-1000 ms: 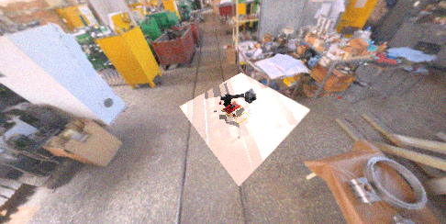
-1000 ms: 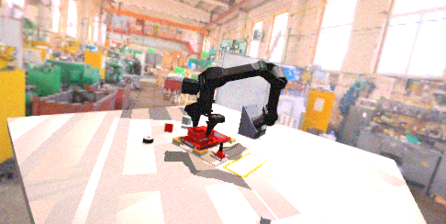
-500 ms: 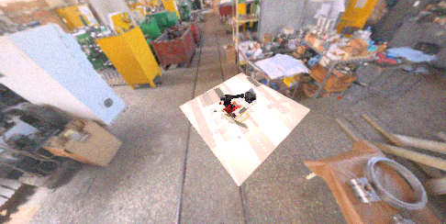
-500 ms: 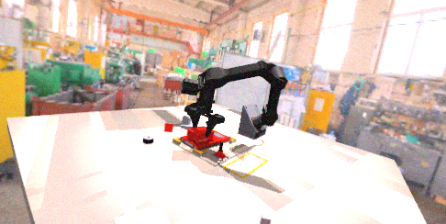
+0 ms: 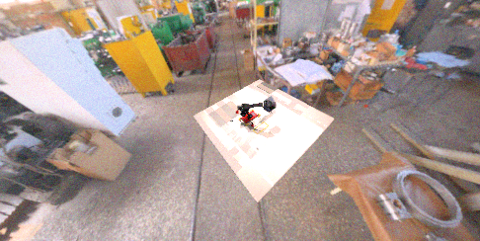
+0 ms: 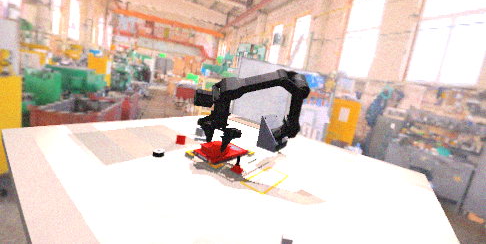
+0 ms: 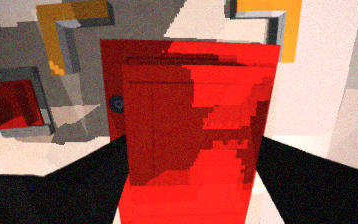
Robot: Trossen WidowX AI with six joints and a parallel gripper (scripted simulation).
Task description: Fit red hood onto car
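Now: gripper tip 10 mm below the red hood.
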